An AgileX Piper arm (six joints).
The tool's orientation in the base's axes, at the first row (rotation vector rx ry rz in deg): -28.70 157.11 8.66
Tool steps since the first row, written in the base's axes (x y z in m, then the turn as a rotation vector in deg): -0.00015 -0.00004 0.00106 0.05 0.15 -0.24; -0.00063 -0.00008 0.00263 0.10 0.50 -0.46; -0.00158 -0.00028 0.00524 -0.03 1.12 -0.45; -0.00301 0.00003 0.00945 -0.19 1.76 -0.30; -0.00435 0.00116 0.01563 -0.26 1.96 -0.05; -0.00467 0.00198 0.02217 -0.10 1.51 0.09; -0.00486 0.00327 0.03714 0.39 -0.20 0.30; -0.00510 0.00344 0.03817 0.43 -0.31 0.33; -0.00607 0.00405 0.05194 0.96 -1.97 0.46
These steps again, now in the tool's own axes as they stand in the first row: -0.00023 0.00006 -0.00104 -0.01 0.11 0.26; -0.00036 0.00026 -0.00267 -0.09 0.41 0.54; -0.00039 0.00053 -0.00544 -0.18 1.04 0.60; -0.00073 0.00151 -0.00978 -0.30 1.70 0.51; -0.00212 0.00330 -0.01579 -0.39 1.92 0.29; -0.00443 0.00445 -0.02186 -0.43 1.45 0.13; -0.01001 0.00634 -0.03568 -0.38 -0.31 -0.19; -0.01022 0.00663 -0.03669 -0.39 -0.43 -0.22; -0.01446 0.00812 -0.04976 -0.37 -2.16 -0.45
